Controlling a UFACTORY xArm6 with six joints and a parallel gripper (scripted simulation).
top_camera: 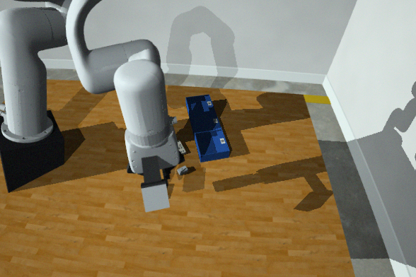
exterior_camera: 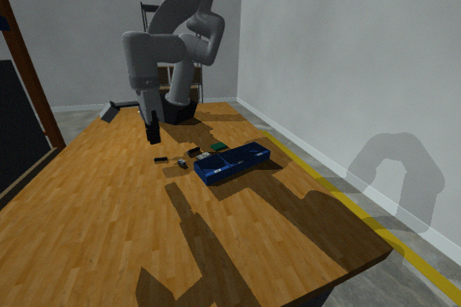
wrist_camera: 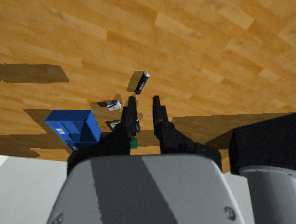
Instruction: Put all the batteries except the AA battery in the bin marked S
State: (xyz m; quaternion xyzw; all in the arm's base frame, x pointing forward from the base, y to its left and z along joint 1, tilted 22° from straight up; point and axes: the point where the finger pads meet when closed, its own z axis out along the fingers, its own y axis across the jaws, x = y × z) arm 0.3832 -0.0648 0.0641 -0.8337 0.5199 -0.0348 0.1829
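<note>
My hand is 25 cm to the right of the long blue bin, 8 cm above it and 6 cm short of it. Also, from my hand: grey-white block 9 cm below, 8 cm to the left, 3 cm ahead; then white domino 16 cm to the left, 9 cm below; then green block 22 cm to the left, 9 cm below, 6 cm behind.
</note>
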